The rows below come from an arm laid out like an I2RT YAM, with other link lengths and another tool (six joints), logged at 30 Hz.
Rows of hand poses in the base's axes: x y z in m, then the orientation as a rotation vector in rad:
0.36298, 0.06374, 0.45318, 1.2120, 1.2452, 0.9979
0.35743, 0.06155, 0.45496, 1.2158, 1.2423, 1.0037
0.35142, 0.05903, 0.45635, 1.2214, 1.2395, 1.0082
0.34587, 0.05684, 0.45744, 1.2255, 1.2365, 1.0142
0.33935, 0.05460, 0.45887, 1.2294, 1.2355, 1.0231
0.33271, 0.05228, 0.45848, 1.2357, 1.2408, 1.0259
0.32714, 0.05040, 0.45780, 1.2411, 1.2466, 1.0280
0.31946, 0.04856, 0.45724, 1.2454, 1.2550, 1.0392
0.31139, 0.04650, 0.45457, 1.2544, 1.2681, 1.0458
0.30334, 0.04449, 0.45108, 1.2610, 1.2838, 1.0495
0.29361, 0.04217, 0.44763, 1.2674, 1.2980, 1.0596
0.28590, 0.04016, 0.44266, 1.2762, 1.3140, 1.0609
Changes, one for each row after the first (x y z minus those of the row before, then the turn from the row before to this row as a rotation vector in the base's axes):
-0.00555, -0.00219, 0.00178, 0.0064, -0.0013, 0.0006
-0.00601, -0.00252, 0.00139, 0.0068, 0.0001, -0.0005
-0.00555, -0.00219, 0.00109, 0.0068, -0.0012, 0.0006
-0.00652, -0.00224, 0.00143, 0.0081, -0.0008, 0.0036
-0.00664, -0.00232, -0.00039, 0.0050, 0.0063, 0.0032
-0.00557, -0.00188, -0.00068, 0.0039, 0.0063, 0.0033
-0.00768, -0.00184, -0.00056, 0.0083, 0.0050, 0.0105
-0.00807, -0.00206, -0.00267, 0.0078, 0.0119, 0.0094
-0.00805, -0.00201, -0.00349, 0.0042, 0.0129, 0.0100
-0.00973, -0.00232, -0.00345, 0.0083, 0.0102, 0.0127
-0.00771, -0.00201, -0.00497, 0.0041, 0.0150, 0.0083

